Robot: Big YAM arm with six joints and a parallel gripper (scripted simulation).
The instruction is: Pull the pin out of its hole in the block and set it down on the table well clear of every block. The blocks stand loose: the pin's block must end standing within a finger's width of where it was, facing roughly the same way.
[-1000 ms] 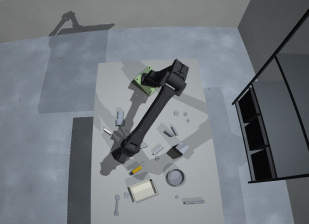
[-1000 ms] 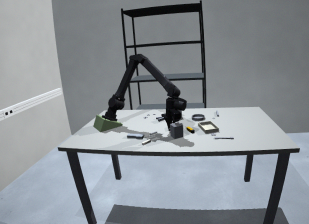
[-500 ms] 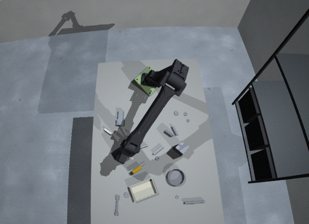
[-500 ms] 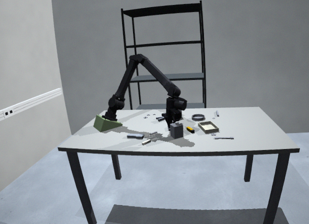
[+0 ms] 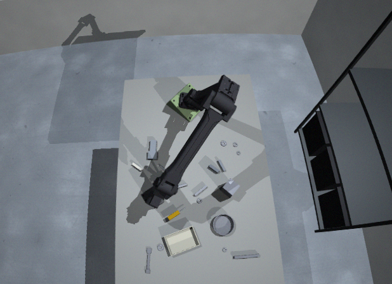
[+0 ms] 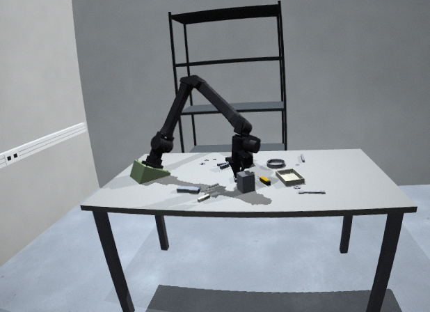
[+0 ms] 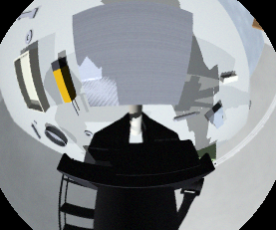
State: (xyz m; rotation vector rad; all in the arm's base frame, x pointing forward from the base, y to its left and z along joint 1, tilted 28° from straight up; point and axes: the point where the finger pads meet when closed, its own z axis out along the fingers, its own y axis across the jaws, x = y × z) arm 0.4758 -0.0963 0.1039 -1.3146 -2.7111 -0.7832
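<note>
The pale pin lies 2 cm ahead of my hand and 2 cm to the right of it. Round my hand: white bar: 10 cm behind, 19 cm to the right, 3 cm below; grey block: 5 cm ahead, 6 cm to the right; shallow cream tray: 24 cm ahead, 9 cm to the left, 3 cm below.
</note>
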